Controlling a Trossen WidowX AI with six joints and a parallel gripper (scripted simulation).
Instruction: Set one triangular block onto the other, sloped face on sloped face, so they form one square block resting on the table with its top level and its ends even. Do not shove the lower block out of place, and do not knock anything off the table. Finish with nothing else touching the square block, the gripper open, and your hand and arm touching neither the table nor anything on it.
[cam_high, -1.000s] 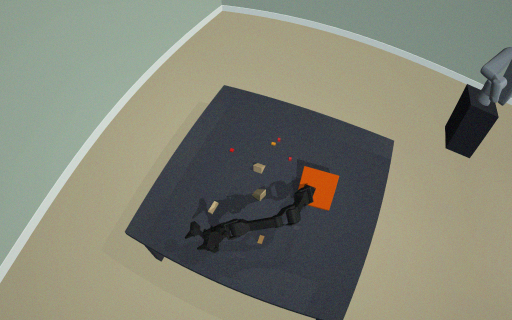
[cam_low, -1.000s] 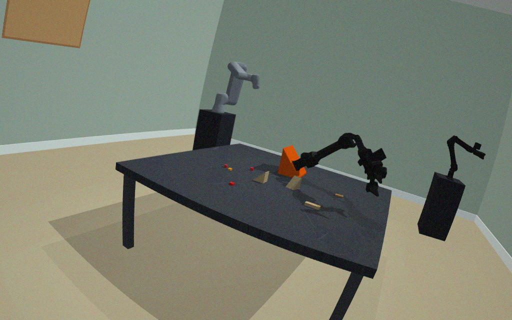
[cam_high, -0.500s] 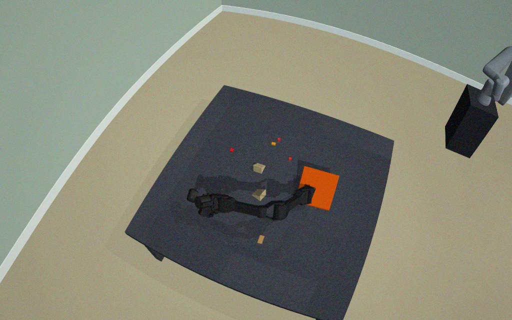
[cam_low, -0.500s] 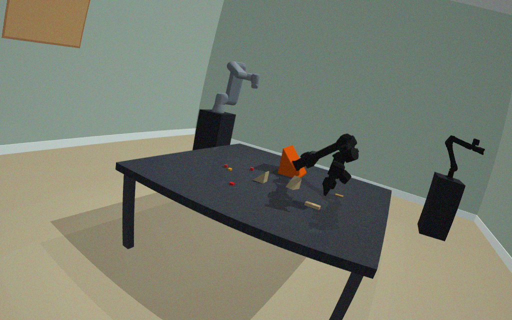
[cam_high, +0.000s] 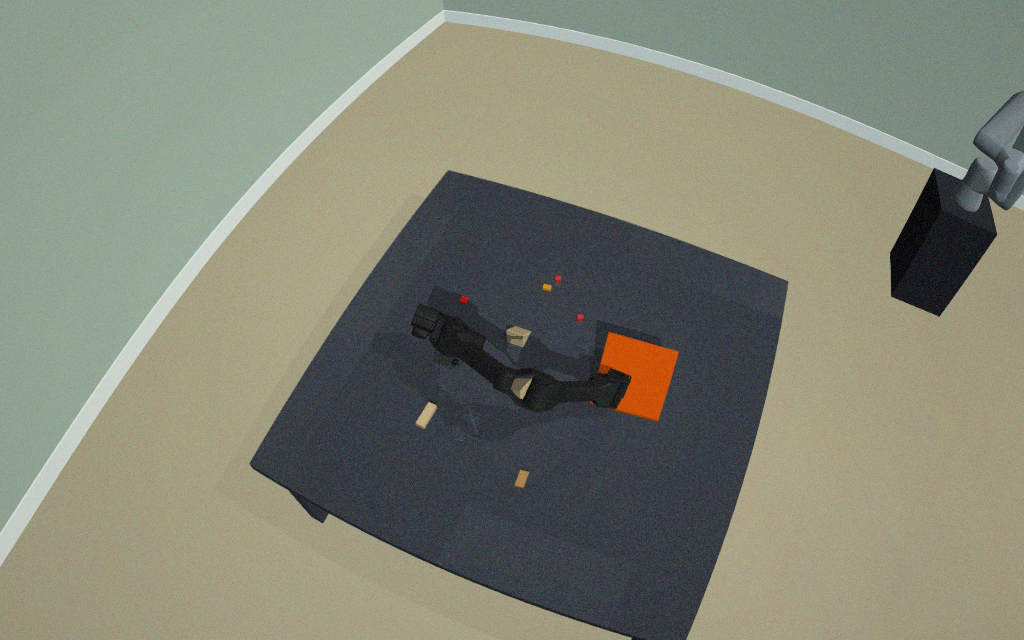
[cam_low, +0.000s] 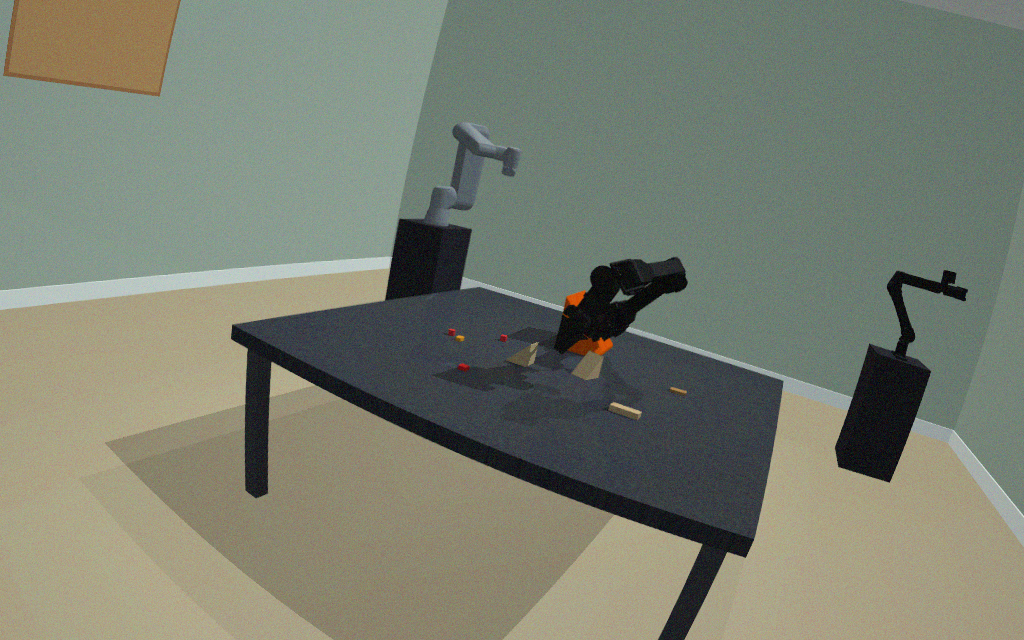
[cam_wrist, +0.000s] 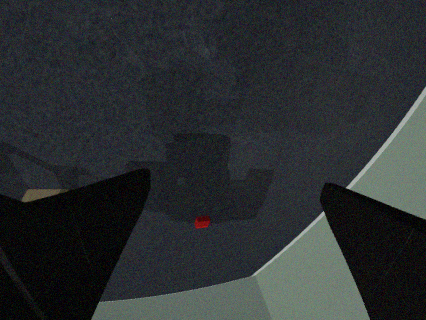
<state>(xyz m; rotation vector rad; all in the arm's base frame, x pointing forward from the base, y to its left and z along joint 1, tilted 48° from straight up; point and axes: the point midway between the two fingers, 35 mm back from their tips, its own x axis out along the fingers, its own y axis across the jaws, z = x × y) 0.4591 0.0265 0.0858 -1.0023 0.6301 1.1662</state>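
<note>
The tan triangular block lies 150 mm behind my gripper tip, 130 mm to the right of it and 90 mm below it. The rest, counted from my gripper tip: orange piece 340 mm to the right, 160 mm behind, 100 mm below.
</note>
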